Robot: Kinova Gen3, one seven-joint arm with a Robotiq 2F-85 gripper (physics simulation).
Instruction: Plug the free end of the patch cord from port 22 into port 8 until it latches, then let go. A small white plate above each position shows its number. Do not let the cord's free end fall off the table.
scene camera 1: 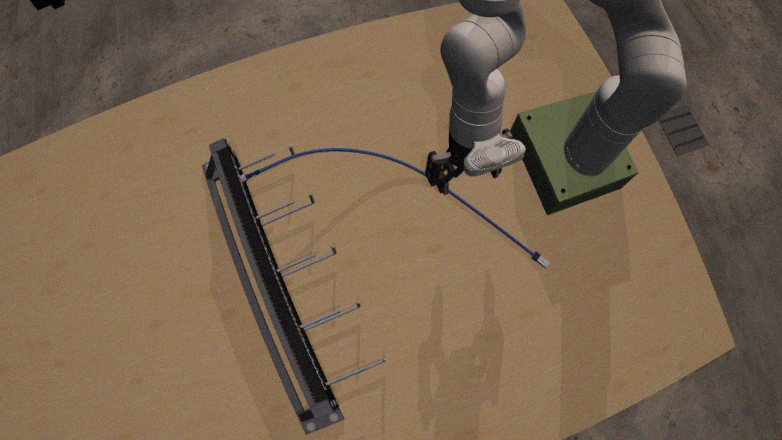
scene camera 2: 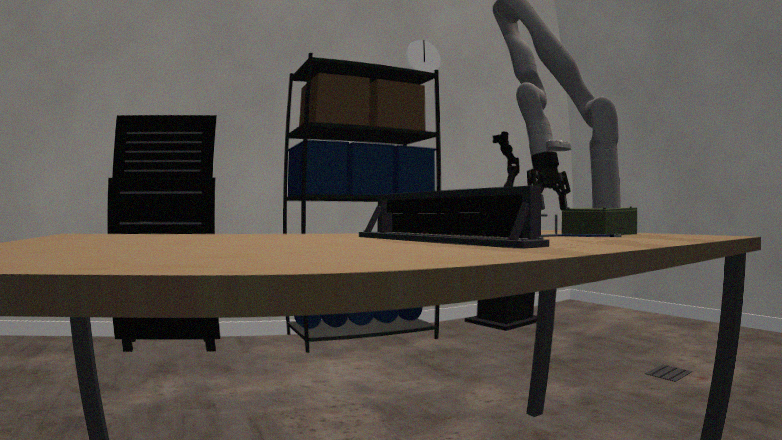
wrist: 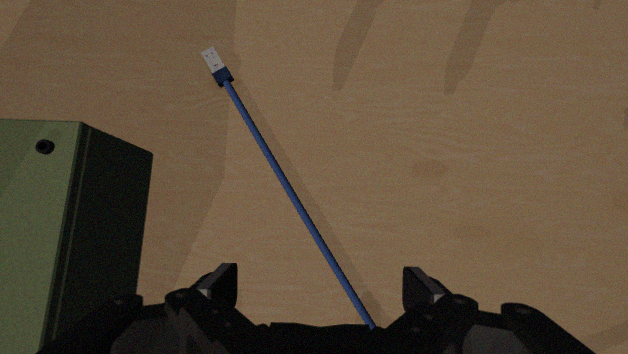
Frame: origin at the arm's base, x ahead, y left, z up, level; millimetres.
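Where they show: gripper, between the fingertips: [scene camera 1: 468,182] [scene camera 2: 553,209] [wrist: 319,283]; arm's base, origin of its link: [scene camera 1: 587,152] [scene camera 2: 606,208].
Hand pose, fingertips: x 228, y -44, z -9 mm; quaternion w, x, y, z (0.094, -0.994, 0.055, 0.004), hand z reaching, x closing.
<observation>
Things, the pixels of their top centre, and the offset from my fingertips.
- black patch panel, centre of its top: [scene camera 1: 279,260] [scene camera 2: 458,191] dx +334, dy -1, dz +32 mm
- clear plug with a dark blue boot, centre of its top: [wrist: 213,61] [scene camera 1: 541,259] dx -71, dy +167, dz -57 mm
The blue patch cord [scene camera 1: 349,149] [wrist: 280,172] arcs from the upper end of the black patch panel [scene camera 1: 273,268] [scene camera 2: 453,214], where its fixed plug [scene camera 1: 244,177] sits. Its free end, a clear plug with a dark blue boot [scene camera 1: 540,259] [wrist: 216,66], lies on the table beyond the corner of the green block. My gripper [scene camera 1: 470,181] [scene camera 2: 553,205] [wrist: 319,283] is open and empty, above the cord's middle stretch and well away from the free plug. In the wrist view the cord runs diagonally down between the fingers' sides. Port 8 and the number plates cannot be made out.
The green block [scene camera 1: 535,136] [scene camera 2: 598,220] [wrist: 35,210] under the arm's base stands close to the gripper. Several thin metal cable guides [scene camera 1: 355,372] stick out from the panel's front. The table's edge [scene camera 1: 705,279] lies beyond the free plug, to the right.
</observation>
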